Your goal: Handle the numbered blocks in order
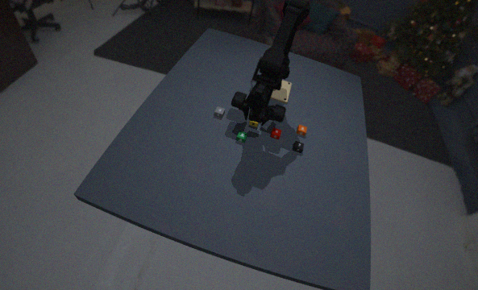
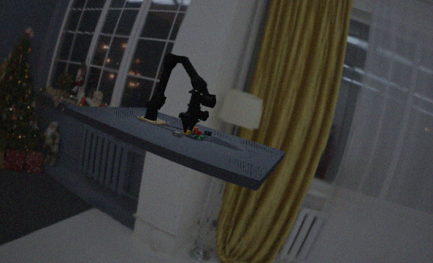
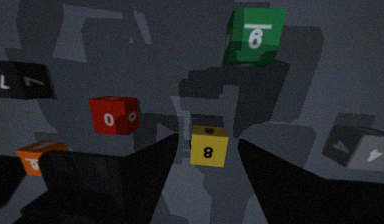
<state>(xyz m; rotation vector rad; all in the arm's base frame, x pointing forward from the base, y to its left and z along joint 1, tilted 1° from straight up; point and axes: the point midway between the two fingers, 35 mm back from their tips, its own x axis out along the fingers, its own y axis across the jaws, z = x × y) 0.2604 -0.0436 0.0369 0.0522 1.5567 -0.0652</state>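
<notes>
My gripper tip is 1 cm past the yellow block. Round my gripper tip: red block: 3 cm ahead, 9 cm to the left; green block: 8 cm ahead, 3 cm to the right; grey block: 14 cm to the right.
</notes>
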